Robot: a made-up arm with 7 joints. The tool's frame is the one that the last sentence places.
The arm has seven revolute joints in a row. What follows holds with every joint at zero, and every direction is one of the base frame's.
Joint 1 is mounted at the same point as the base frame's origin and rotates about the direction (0, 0.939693, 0.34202).
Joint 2 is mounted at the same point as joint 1 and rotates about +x.
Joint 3 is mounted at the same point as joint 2 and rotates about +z.
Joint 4 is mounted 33.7 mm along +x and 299.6 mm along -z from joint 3 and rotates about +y.
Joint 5 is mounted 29.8 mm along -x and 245.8 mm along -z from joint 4 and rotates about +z.
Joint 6 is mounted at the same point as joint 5 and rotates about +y.
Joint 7 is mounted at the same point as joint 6 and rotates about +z.
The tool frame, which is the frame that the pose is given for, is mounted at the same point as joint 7; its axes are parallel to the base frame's.
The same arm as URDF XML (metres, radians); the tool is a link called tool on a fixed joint. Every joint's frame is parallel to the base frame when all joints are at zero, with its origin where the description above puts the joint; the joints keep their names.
<robot name="arm">
  <joint name="joint 1" type="continuous">
    <parent link="base_link"/>
    <child link="link1"/>
    <origin xyz="0.0000 0.0000 0.0000"/>
    <axis xyz="0 0.9397 0.342"/>
  </joint>
  <joint name="joint 2" type="continuous">
    <parent link="link1"/>
    <child link="link2"/>
    <origin xyz="0.0000 0.0000 0.0000"/>
    <axis xyz="1 0 0"/>
  </joint>
  <joint name="joint 3" type="continuous">
    <parent link="link2"/>
    <child link="link3"/>
    <origin xyz="0.0000 0.0000 0.0000"/>
    <axis xyz="0 0 1"/>
  </joint>
  <joint name="joint 4" type="continuous">
    <parent link="link3"/>
    <child link="link4"/>
    <origin xyz="0.0337 0.0000 -0.2996"/>
    <axis xyz="0 1 0"/>
  </joint>
  <joint name="joint 5" type="continuous">
    <parent link="link4"/>
    <child link="link5"/>
    <origin xyz="-0.0298 0.0000 -0.2458"/>
    <axis xyz="0 0 1"/>
  </joint>
  <joint name="joint 6" type="continuous">
    <parent link="link5"/>
    <child link="link6"/>
    <origin xyz="0.0000 0.0000 0.0000"/>
    <axis xyz="0 1 0"/>
  </joint>
  <joint name="joint 7" type="continuous">
    <parent link="link6"/>
    <child link="link7"/>
    <origin xyz="0.0000 0.0000 0.0000"/>
    <axis xyz="0 0 1"/>
  </joint>
  <joint name="tool_fixed" type="fixed">
    <parent link="link7"/>
    <child link="tool"/>
    <origin xyz="0.0000 0.0000 0.0000"/>
  </joint>
  <link name="base_link"/>
  <link name="link1"/>
  <link name="link2"/>
  <link name="link3"/>
  <link name="link4"/>
  <link name="link5"/>
  <link name="link6"/>
  <link name="link7"/>
  <link name="tool"/>
</robot>

